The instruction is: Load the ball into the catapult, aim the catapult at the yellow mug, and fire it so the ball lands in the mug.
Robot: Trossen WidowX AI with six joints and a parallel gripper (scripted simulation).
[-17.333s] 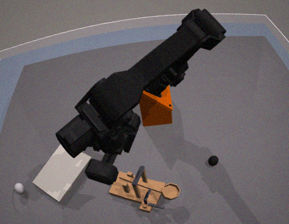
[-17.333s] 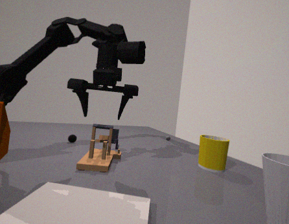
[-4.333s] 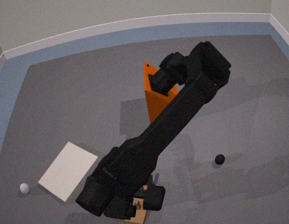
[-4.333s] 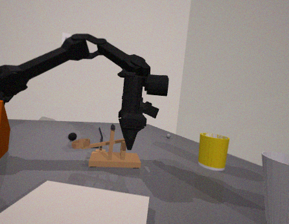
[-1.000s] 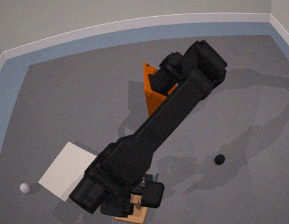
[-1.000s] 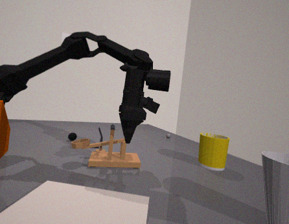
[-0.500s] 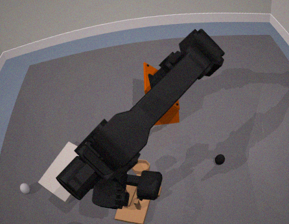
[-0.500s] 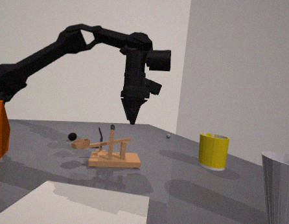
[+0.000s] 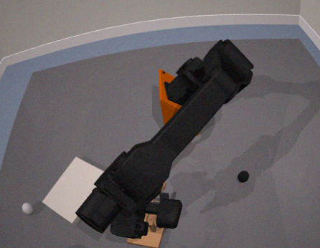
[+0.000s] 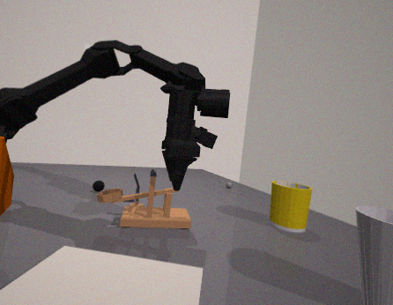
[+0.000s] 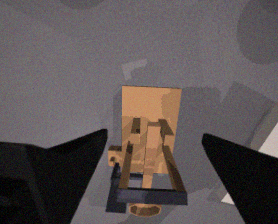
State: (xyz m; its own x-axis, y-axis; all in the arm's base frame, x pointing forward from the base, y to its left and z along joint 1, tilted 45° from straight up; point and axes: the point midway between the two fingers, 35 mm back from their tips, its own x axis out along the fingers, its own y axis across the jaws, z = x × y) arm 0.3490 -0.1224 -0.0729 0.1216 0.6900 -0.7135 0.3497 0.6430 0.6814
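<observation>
The black ball lies 110 mm behind my gripper tip, 270 mm to the left of it and 60 mm below it. Round my gripper tip: wooden catapult: 60 mm behind, 40 mm to the left, 30 mm below; then flat white sheet: 160 mm behind, 190 mm to the right, 70 mm below; then yellow mug: 270 mm ahead, 100 mm to the right, 50 mm below.
</observation>
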